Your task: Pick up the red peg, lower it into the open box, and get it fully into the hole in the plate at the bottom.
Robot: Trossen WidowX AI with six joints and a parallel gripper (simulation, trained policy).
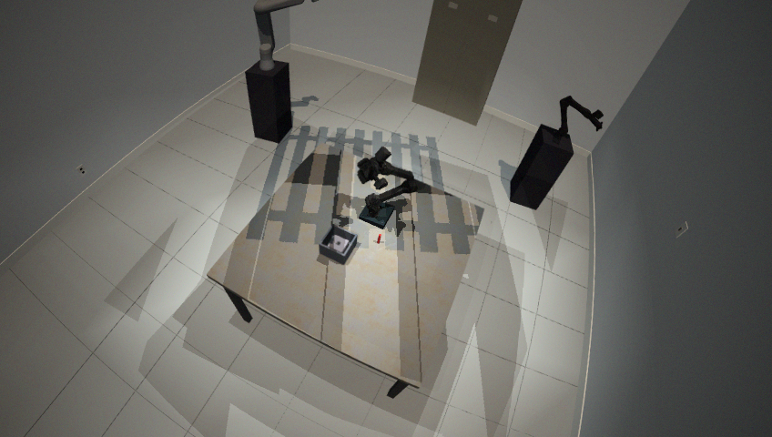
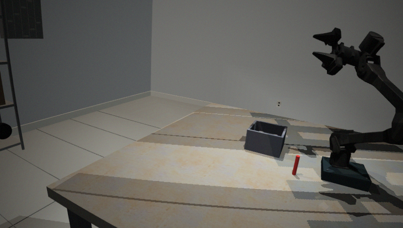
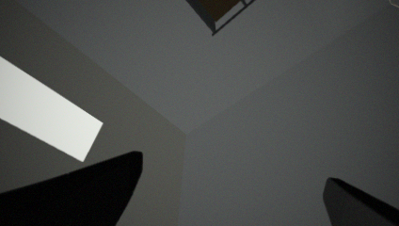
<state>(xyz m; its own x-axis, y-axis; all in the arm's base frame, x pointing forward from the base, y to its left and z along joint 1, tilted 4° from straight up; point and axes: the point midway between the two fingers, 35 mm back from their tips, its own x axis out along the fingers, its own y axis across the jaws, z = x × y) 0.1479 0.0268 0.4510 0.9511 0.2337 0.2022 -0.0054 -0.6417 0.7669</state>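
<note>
The red peg is 45 cm below my gripper tip, 9 cm to the left of it and 2 cm behind it. From my gripper tip the other things lie so: grey box: 46 cm below, 12 cm to the right, 11 cm ahead; pale plate: 44 cm below, 12 cm to the right, 11 cm ahead.
</note>
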